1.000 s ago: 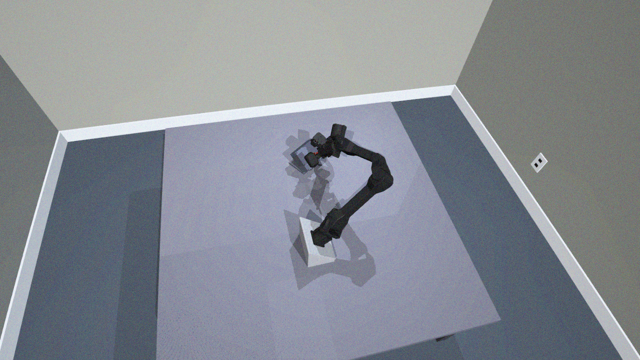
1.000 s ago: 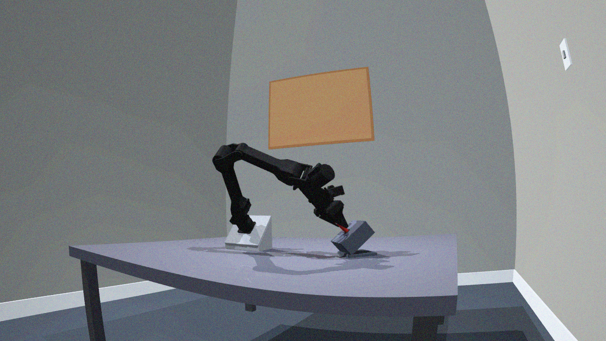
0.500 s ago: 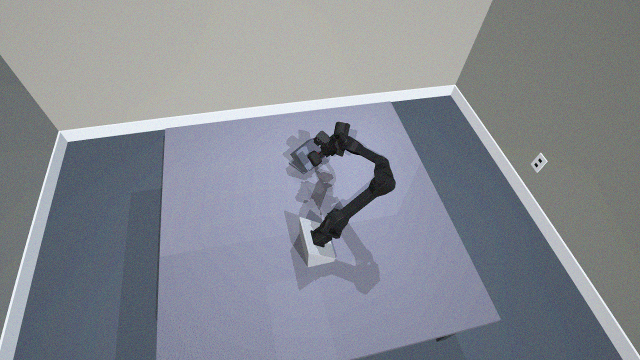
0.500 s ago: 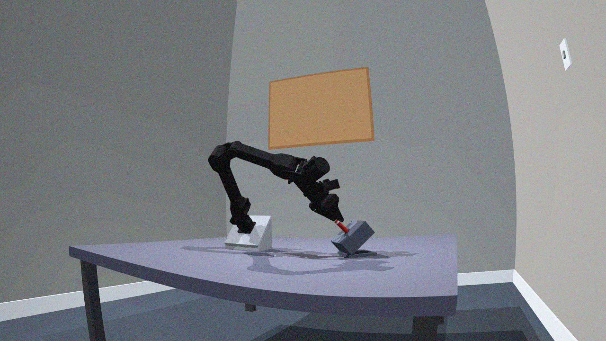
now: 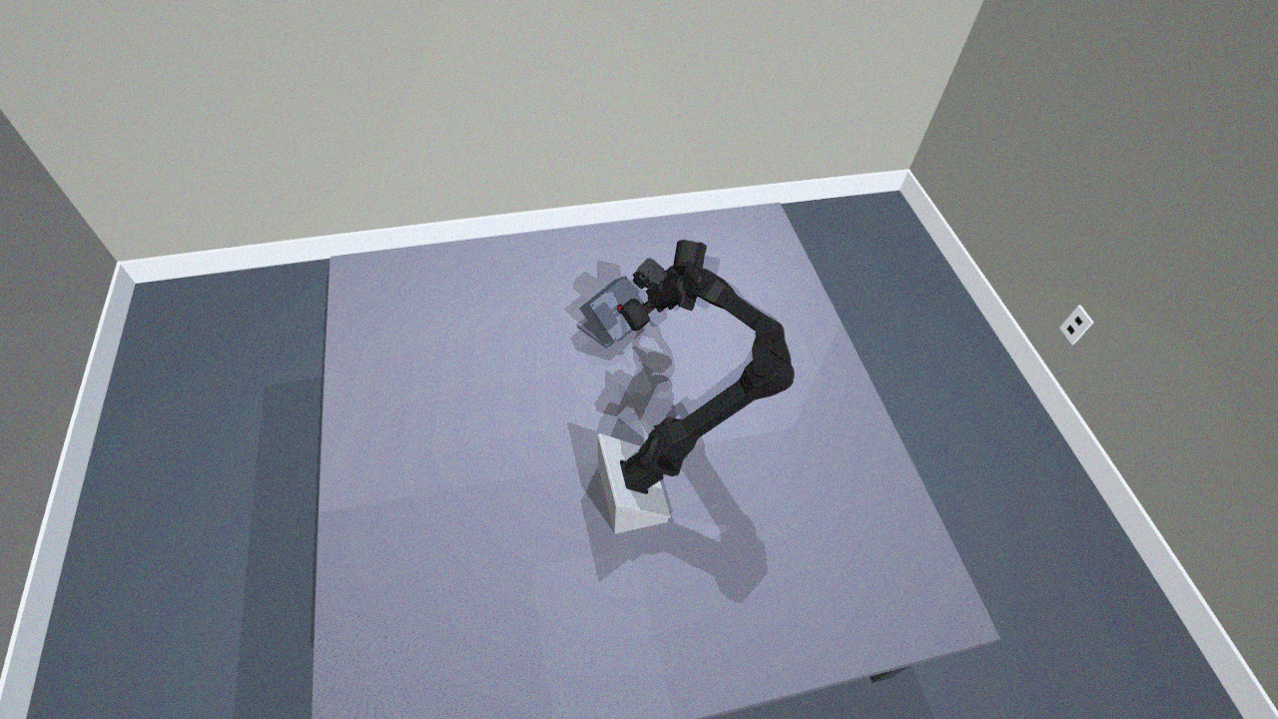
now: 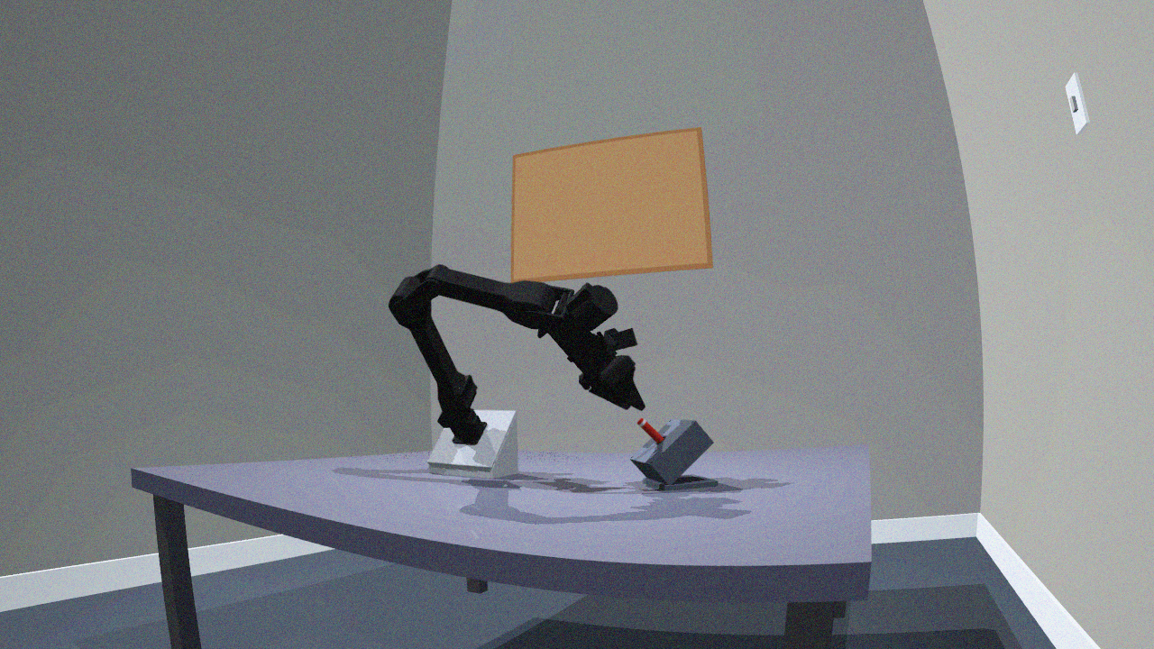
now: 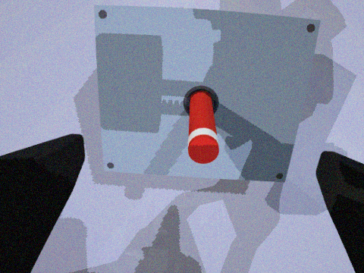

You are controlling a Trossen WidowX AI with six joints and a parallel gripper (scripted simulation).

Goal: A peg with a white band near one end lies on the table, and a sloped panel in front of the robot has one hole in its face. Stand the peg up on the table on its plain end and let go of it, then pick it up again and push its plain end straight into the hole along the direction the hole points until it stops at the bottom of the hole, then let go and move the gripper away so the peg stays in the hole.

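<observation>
The red peg is 20 mm ahead of my gripper tip, 10 mm to the left of it and 40 mm below it. The rest, counted from my gripper tip: grey sloped panel (50 mm ahead, 40 mm to the left, 80 mm below).
</observation>
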